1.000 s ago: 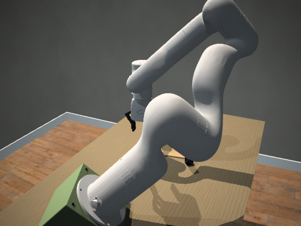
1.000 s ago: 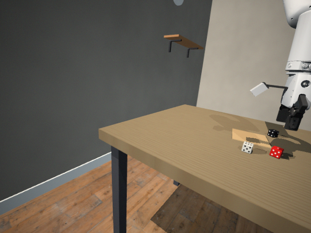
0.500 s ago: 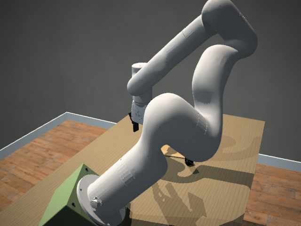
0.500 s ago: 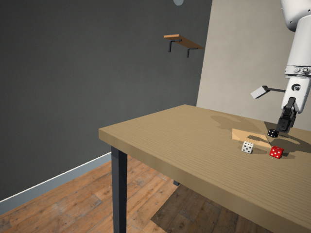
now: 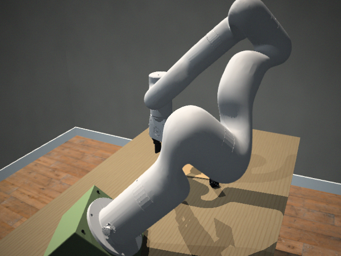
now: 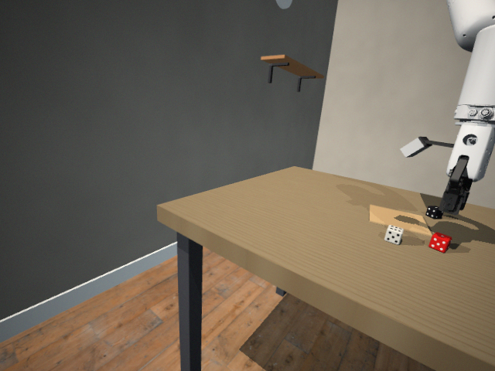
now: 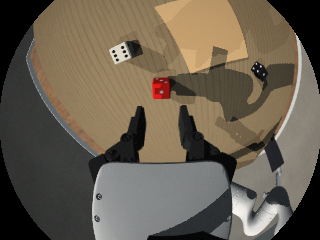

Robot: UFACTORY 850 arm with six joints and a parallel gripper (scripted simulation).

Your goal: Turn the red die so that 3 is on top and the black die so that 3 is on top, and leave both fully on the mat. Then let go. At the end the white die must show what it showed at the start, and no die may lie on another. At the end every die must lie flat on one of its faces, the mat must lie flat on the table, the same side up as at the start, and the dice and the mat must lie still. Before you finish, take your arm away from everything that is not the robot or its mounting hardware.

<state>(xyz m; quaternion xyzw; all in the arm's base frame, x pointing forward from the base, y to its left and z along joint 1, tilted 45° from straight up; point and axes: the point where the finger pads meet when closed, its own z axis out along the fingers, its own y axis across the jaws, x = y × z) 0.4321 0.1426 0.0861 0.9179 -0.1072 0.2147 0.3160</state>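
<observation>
Right now my hand is 9 cm above the red die. From my hand the other things lie so: tan mat 12 cm to the right, 11 cm below, 8 cm ahead; then black die 23 cm to the right, 9 cm below, 2 cm behind; then white die 9 cm below, 9 cm ahead, 3 cm to the left.
</observation>
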